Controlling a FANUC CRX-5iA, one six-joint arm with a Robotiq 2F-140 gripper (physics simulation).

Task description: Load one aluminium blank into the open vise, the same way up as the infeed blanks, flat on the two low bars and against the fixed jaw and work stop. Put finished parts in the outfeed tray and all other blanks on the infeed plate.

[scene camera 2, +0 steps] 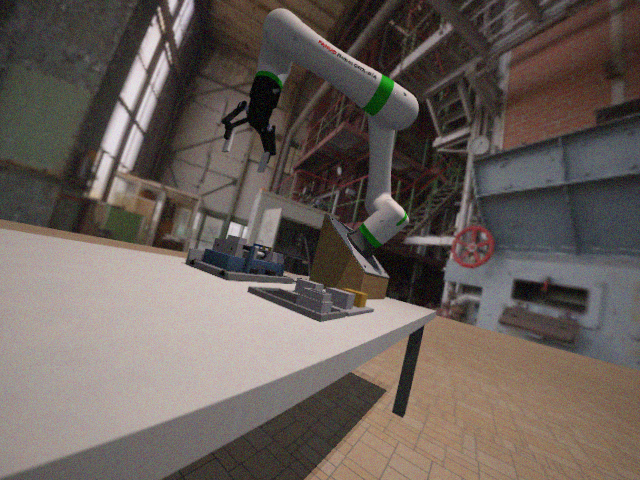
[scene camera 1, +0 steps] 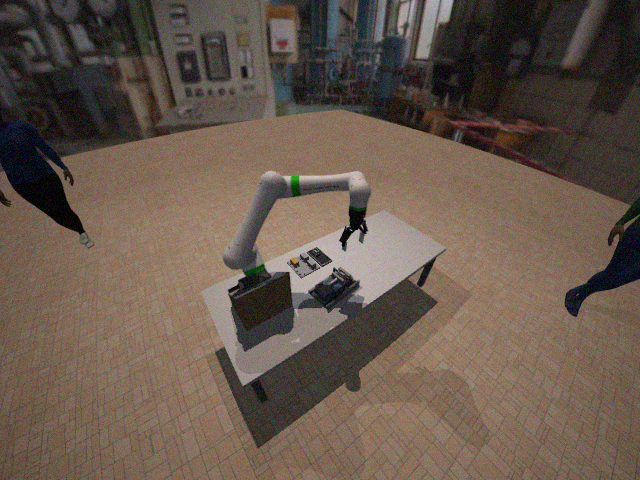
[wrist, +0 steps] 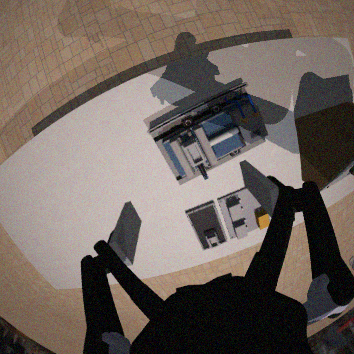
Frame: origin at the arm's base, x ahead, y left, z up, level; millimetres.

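Seen in the pictures: gripper, fingertip midpoint: (scene camera 2: 244, 162) (scene camera 1: 352, 246) (wrist: 187, 193); arm's base at its link origin: (scene camera 2: 357, 246) (scene camera 1: 259, 281).
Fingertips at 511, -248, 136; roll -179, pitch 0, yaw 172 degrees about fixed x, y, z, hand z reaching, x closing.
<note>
Pixels of each thing's middle, then the offset from my fingertips to it, as dx, dy, dz. Level surfaces: height alone.
- blue-and-grey vise at the middle of its body: (wrist: 213, 135) (scene camera 2: 247, 260) (scene camera 1: 334, 284) -97, +30, -295
- light infeed plate at the middle of its body: (wrist: 246, 211) (scene camera 1: 303, 264) -105, +339, -341
- yellow block at the middle of its body: (scene camera 2: 353, 297) (wrist: 261, 218) (scene camera 1: 294, 262) -148, +388, -319
- grey part at the middle of its body: (scene camera 2: 315, 299) (wrist: 212, 239) (scene camera 1: 315, 251) +48, +370, -321
- white table at its surface level: dz -345
My gripper (scene camera 1: 353, 242) (scene camera 2: 244, 158) (wrist: 187, 193) is open and empty, high above the table. The blue-and-grey vise (scene camera 1: 333, 287) (scene camera 2: 223, 260) (wrist: 225, 145) stands on the table; whether a blank lies between its jaws is unclear. The light infeed plate (scene camera 1: 301, 270) (wrist: 248, 199) bears grey blanks, one a blank (scene camera 1: 311, 265) (scene camera 2: 341, 298) near its middle, and a yellow block (scene camera 1: 294, 261) (scene camera 2: 356, 296) (wrist: 262, 219). The dark outfeed tray (scene camera 1: 323, 257) (scene camera 2: 273, 298) (wrist: 202, 218) adjoins the plate and holds a grey part (scene camera 1: 315, 251) (scene camera 2: 311, 294) (wrist: 212, 237) at one end.
A brown wedge-shaped pedestal (scene camera 1: 262, 302) (scene camera 2: 330, 255) (wrist: 325, 140) carries the arm's base on the white table (scene camera 1: 392, 240) (scene camera 2: 129, 330) (wrist: 75, 185). Two people stand on the floor away from the table, one (scene camera 1: 31, 165) at left and one (scene camera 1: 620, 253) at right.
</note>
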